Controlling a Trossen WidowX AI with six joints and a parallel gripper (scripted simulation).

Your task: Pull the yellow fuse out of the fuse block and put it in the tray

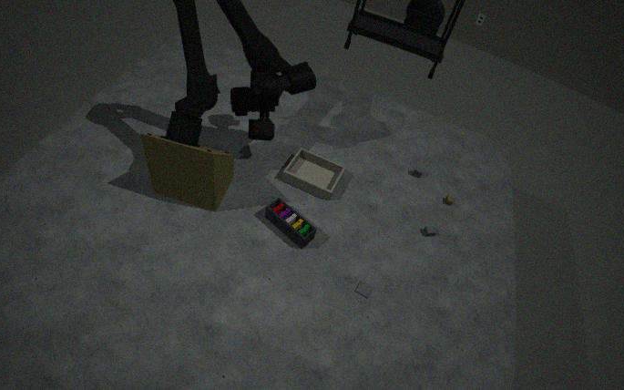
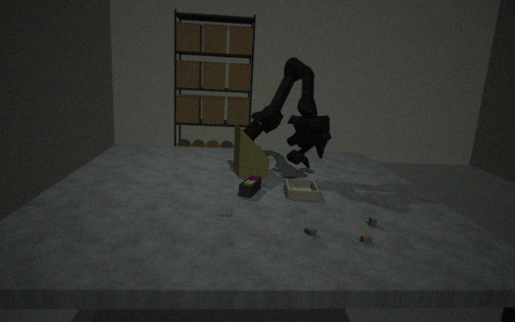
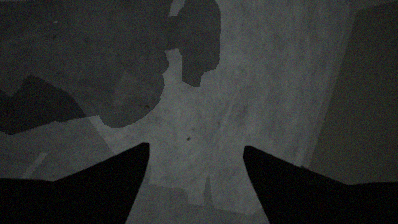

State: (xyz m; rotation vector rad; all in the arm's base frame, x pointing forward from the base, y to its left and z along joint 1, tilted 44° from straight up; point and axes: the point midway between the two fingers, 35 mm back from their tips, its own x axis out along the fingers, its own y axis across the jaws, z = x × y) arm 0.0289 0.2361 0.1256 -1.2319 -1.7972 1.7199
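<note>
My gripper tip is 260 mm short of the yellow fuse, 240 mm to the left of it and 30 mm above it. The rest, counted from my gripper tip: red fuse: 230 mm to the right, 200 mm ahead, 30 mm below; then purple fuse: 230 mm to the right, 220 mm ahead, 30 mm below; then tray: 220 mm ahead, 70 mm to the right, 50 mm below.
</note>
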